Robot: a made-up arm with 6 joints. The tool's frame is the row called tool.
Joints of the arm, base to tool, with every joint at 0 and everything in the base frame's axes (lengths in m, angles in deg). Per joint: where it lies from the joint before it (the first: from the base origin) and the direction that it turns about. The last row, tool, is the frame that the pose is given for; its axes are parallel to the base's.
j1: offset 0 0 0.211 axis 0 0 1
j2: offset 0 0 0 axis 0 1 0
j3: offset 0 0 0.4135 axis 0 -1 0
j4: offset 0 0 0 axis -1 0 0
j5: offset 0.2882 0 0 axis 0 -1 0
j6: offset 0 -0.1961 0 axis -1 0 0
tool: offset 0 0 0
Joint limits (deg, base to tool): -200..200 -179.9..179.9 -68..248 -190..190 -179.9..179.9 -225..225
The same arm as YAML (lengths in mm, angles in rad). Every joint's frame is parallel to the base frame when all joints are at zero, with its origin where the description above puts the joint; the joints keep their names.
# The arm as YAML. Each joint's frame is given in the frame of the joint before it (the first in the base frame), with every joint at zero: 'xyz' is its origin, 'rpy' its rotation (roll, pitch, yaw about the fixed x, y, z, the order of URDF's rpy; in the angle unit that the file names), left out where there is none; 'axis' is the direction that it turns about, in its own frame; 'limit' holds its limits. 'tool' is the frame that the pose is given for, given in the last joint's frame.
units:
  length: mm
  angle: rad
joints:
  - name: j1
    type: revolute
    origin:
      xyz: [0.0, 0.0, 211.0]
    axis: "+z"
    limit:
      lower: -3.4907
      upper: 3.4907
  - name: j2
    type: revolute
    origin:
      xyz: [0.0, 0.0, 0.0]
    axis: "+y"
    limit:
      lower: -3.1398
      upper: 3.1398
  - name: j3
    type: revolute
    origin:
      xyz: [0.0, 0.0, 413.5]
    axis: "-y"
    limit:
      lower: -1.1868
      upper: 4.3284
  - name: j4
    type: revolute
    origin:
      xyz: [0.0, 0.0, 0.0]
    axis: "-x"
    limit:
      lower: -3.3161
      upper: 3.3161
  - name: j5
    type: revolute
    origin:
      xyz: [288.2, 0.0, 0.0]
    axis: "-y"
    limit:
      lower: -3.1398
      upper: 3.1398
  - name: j6
    type: revolute
    origin:
      xyz: [0.0, -196.1, 0.0]
    axis: "-x"
    limit:
      lower: -3.927
      upper: 3.927
tool:
  origin:
    xyz: [0.0, 0.0, 0.0]

